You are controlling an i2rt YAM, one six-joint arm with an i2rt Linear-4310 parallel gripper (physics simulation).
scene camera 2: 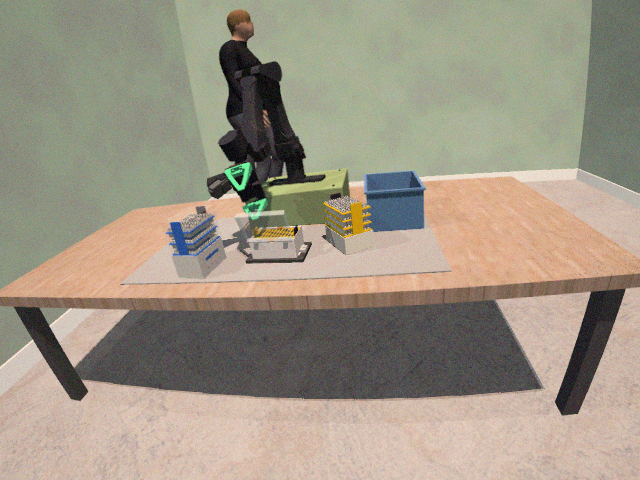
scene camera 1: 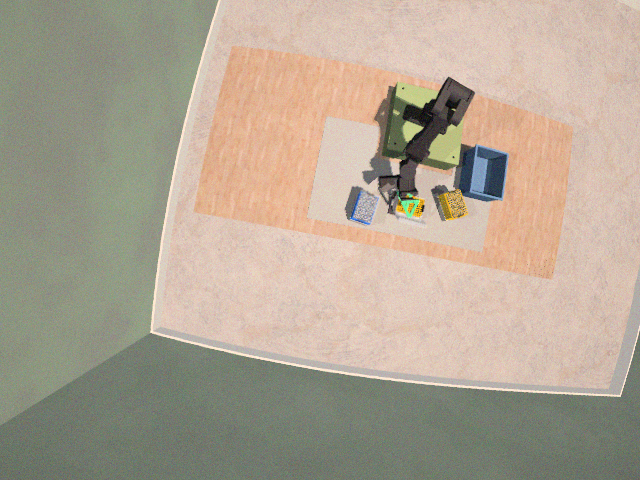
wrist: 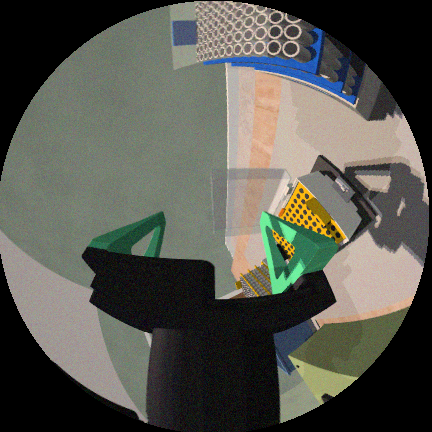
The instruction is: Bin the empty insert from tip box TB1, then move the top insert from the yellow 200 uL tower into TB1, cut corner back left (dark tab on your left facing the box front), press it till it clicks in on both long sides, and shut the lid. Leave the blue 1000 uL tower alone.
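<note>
Tip box TB1 (scene camera 2: 273, 250) (wrist: 326, 192) stands in a dark holder frame with its clear lid (scene camera 2: 267, 220) (wrist: 244, 200) open. Its yellow insert (scene camera 2: 274, 233) (wrist: 301, 204) sits in the box, its holes showing no tips. My gripper (scene camera 1: 409, 206) (scene camera 2: 249, 202) (wrist: 212, 216) is open and empty, tilted above the rear of TB1; in the wrist view one green finger partly covers the insert. The yellow 200 uL tower (scene camera 1: 455, 204) (scene camera 2: 345, 229) (wrist: 256, 281) stands right of TB1, with stacked inserts full of tips. The blue 1000 uL tower (scene camera 1: 364, 207) (scene camera 2: 197, 250) (wrist: 250, 35) stands left of it.
The blue bin (scene camera 1: 496, 175) (scene camera 2: 393, 210) (wrist: 295, 345) stands behind and right of the yellow tower. The green robot base (scene camera 1: 408, 93) (scene camera 2: 310, 201) (wrist: 332, 377) is behind TB1. A grey mat (scene camera 1: 338, 160) (scene camera 2: 403, 263) lies under the box and towers. A person (scene camera 2: 235, 67) stands behind the table.
</note>
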